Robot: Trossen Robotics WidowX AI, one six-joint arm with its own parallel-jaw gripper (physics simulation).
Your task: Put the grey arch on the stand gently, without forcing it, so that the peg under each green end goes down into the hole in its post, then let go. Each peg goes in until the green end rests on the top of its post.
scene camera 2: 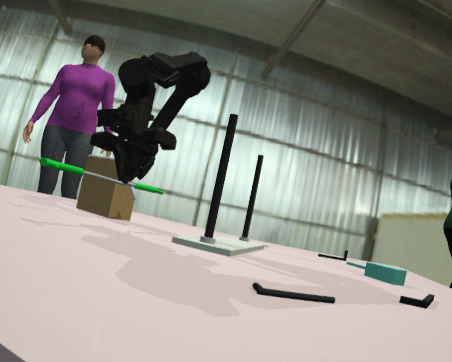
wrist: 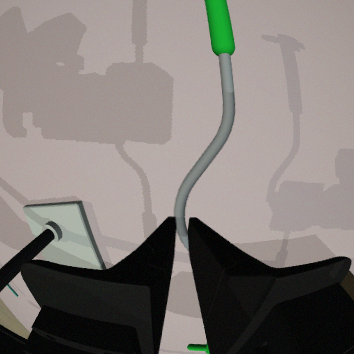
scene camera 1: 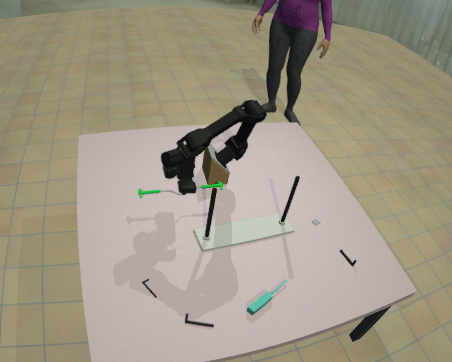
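Note:
The grey arch is a thin, bent grey rod with a green end and another green end. My gripper is shut on its grey middle and holds it above the table, apart from its shadow. The stand is a pale plate with two upright black posts. In scene camera 2 the arch is left of the posts, below their tops. The post holes cannot be made out.
A brown block stands behind the gripper. A teal tool lies in front of the stand. Black L-shaped pieces lie on the table. A small grey piece lies right of the stand.

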